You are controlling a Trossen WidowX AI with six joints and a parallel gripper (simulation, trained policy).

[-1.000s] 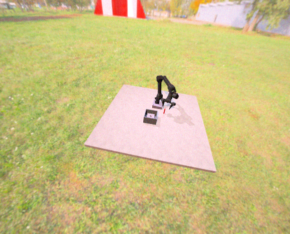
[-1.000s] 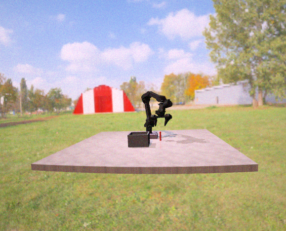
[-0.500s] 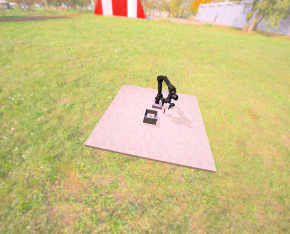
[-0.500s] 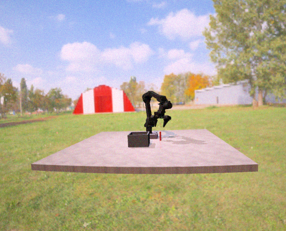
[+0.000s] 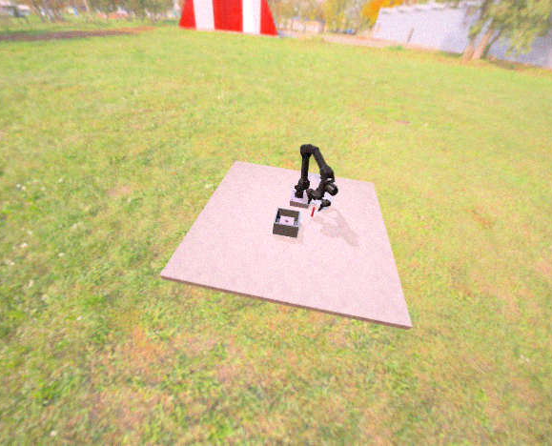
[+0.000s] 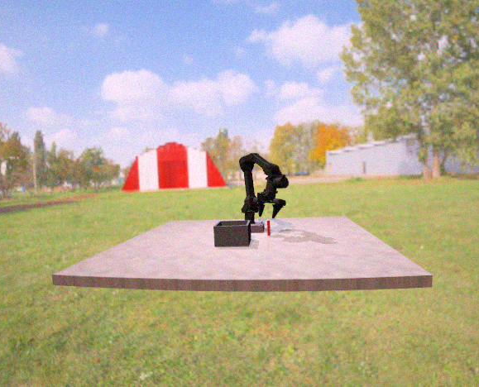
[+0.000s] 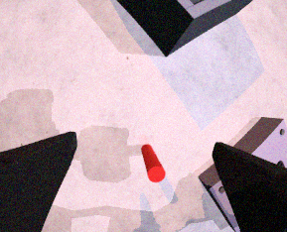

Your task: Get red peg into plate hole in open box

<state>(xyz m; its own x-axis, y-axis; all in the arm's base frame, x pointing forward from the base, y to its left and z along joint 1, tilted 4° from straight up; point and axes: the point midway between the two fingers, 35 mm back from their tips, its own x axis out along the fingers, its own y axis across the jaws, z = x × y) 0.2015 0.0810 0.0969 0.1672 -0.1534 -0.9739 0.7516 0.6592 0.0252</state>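
Right now the red peg is 60 mm below my gripper tip, 30 mm behind it and 10 mm to the left of it. The rest, counted from my gripper tip: dark box: 180 mm to the right, 110 mm ahead, 70 mm below; light plate: 180 mm to the right, 110 mm ahead, 60 mm below.
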